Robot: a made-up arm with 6 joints. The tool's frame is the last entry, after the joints.
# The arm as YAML. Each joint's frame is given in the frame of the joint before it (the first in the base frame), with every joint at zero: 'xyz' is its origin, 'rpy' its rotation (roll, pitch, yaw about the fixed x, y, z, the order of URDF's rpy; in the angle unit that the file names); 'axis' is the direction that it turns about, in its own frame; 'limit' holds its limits. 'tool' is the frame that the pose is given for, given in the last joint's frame.
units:
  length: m
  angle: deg
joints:
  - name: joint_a
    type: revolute
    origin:
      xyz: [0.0, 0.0, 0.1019]
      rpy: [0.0, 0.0, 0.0]
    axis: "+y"
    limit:
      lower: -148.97
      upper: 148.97
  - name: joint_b
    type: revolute
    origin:
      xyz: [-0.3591, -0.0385, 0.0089]
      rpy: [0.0, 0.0, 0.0]
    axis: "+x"
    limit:
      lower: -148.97
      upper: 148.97
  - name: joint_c
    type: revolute
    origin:
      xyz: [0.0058, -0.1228, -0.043]
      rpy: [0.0, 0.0, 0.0]
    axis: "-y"
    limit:
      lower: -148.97
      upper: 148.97
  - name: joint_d
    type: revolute
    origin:
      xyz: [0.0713, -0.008, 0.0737]
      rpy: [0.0, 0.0, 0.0]
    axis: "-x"
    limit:
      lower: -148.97
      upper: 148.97
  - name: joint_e
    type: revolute
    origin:
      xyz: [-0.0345, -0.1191, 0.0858]
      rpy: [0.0, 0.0, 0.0]
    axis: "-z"
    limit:
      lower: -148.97
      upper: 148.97
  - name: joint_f
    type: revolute
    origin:
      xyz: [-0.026, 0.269, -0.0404]
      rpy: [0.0, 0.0, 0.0]
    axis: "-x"
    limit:
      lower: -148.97
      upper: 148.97
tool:
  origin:
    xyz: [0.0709, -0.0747, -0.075]
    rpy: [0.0, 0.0, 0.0]
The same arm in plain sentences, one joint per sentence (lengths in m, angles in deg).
The arm has six revolute joints in a row. What follows holds with every joint at zero, and every direction is one of the base frame's.
The first joint lies 0.1019 m along +z from the base frame's origin and rotates about +y, from -148.97 to 148.97 deg.
The second joint lies 0.3591 m along -x and 0.0385 m along -y and 0.0089 m along +z from the first joint and rotates about +x, from -148.97 to 148.97 deg.
The third joint lies 0.0058 m along +x and 0.1228 m along -y and 0.043 m along -z from the second joint and rotates about -y, from -148.97 to 148.97 deg.
The fourth joint lies 0.0713 m along +x and 0.008 m along -y and 0.0737 m along +z from the third joint and rotates about -x, from -148.97 to 148.97 deg.
The fifth joint lies 0.0345 m along -x and 0.1191 m along -y and 0.0858 m along +z from the fourth joint and rotates about -z, from -148.97 to 148.97 deg.
The sixth joint lies 0.026 m along -x and 0.269 m along +y and 0.0404 m along -z from the fifth joint and rotates about -x, from -148.97 to 148.97 deg.
The tool frame, which is the frame that the pose is given for, lies 0.0709 m along +x and 0.0747 m along -y and 0.075 m along -z from the sixth joint; its axes are parallel to the base frame's.

